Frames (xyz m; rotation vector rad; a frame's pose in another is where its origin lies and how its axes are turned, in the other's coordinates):
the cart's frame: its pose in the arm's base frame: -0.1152 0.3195 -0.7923 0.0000 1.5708 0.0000
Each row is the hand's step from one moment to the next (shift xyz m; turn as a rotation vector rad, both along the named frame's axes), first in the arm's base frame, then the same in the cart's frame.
Working: the arm's base frame: its pose in the cart's frame: -0.7923 -0.3195 0.1152 0.0000 -1.5708 0.0000

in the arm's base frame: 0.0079 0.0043 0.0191 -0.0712 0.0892 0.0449
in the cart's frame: -0.0191 0.0043 0.0079 -0.0449 0.0892 -0.0712
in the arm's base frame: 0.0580 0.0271 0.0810 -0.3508 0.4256 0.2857
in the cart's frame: -0.0810 0.0271 0.0580 -0.2857 0.4256 -0.3508
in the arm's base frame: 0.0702 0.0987 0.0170 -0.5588 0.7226 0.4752
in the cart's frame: -0.0170 0.0987 0.0702 -0.4752 0.7226 -0.5588
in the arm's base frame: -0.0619 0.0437 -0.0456 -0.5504 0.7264 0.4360
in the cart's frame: 0.0456 0.0437 -0.0619 -0.4360 0.7264 -0.5504
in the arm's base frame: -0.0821 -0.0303 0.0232 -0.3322 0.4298 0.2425
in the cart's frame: -0.0232 -0.0303 -0.0821 -0.2425 0.4298 -0.3322
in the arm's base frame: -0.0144 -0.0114 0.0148 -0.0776 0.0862 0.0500
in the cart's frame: -0.0148 -0.0114 -0.0144 -0.0500 0.0862 -0.0776
